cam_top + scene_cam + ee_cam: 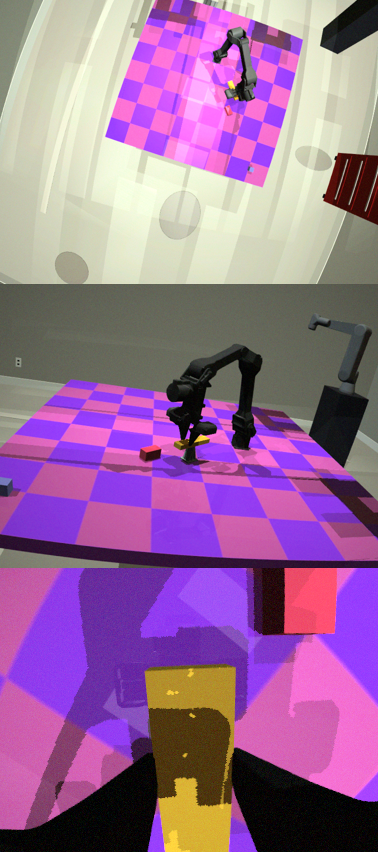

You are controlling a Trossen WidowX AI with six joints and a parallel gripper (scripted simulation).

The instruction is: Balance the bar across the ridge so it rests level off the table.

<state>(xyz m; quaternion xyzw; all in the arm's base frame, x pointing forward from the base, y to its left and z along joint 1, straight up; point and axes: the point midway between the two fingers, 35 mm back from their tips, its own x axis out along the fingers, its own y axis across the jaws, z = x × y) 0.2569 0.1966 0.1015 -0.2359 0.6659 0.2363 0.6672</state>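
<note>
Right now my gripper tip is 2 cm to the left of the yellow bar and 2 cm past it. The rest, counted from my gripper tip: red block: 11 cm ahead, 5 cm below; then blue cube: 48 cm ahead, 30 cm to the left, 5 cm below.
</note>
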